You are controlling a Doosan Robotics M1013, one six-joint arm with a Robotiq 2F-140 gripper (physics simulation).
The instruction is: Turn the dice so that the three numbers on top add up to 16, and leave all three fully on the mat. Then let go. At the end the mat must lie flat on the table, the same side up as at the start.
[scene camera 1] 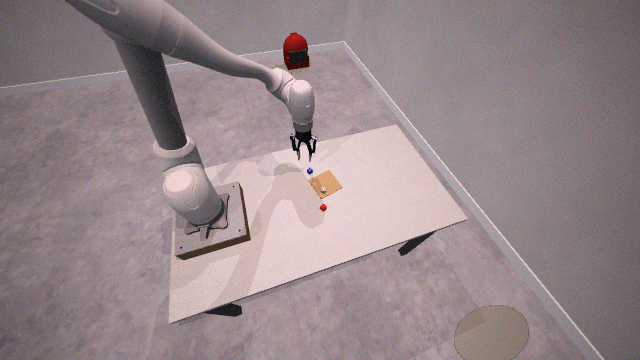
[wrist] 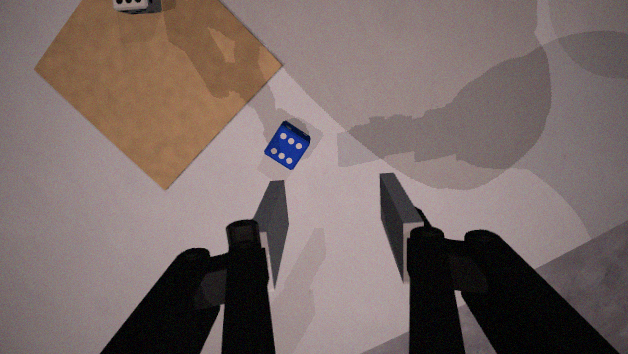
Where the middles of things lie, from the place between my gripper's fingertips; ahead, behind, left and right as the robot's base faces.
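Labels:
Relative to the blue die point(wrist: 287, 146), my hand is 8 cm above, 3 cm to the left of and 2 cm short of it. Tan mat point(wrist: 160, 87), from my hand: 9 cm below, 12 cm to the right, 9 cm ahead.

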